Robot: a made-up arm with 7 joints.
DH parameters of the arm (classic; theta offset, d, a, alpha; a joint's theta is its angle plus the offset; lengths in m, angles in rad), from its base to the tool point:
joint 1: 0 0.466 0 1.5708
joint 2: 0 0.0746 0 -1.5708
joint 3: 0 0.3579 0.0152 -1.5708
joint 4: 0 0.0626 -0.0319 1.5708
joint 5: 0 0.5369 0 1.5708
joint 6: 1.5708 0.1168 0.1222 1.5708
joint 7: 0 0.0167 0 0
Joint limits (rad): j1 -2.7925..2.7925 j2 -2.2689..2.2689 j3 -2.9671..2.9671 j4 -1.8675..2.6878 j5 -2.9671..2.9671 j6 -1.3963..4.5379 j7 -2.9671..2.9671
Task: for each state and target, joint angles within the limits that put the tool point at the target. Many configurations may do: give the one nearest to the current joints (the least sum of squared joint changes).
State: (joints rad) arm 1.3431 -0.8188 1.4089 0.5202 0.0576 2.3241 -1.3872
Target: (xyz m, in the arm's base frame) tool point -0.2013 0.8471 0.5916
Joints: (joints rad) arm 1.7380 -1.3250 1.3494 0.5357 0.0353 1.9162 -1.3872
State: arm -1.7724 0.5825 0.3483 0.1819 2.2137 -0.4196 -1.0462
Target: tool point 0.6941 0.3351 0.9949
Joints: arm -2.2377 1.0962 0.7480 0.6188 2.1600 -0.6200 -1.0462
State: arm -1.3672 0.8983 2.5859 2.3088 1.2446 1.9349 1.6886
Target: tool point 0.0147 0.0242 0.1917
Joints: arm -1.3266 1.1055 2.9671 2.4635 1.6545 1.8568 1.6886
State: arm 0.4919 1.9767 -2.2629 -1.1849 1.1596 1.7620 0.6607
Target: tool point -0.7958 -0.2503 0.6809
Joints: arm 0.5523 1.5846 -2.4749 -0.7757 1.3241 1.3876 0.6607
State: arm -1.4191 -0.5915 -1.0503 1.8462 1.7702 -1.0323 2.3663
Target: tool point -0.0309 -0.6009 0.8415
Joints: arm -1.1767 0.1259 -0.6579 1.5865 1.8660 -1.2297 2.3663
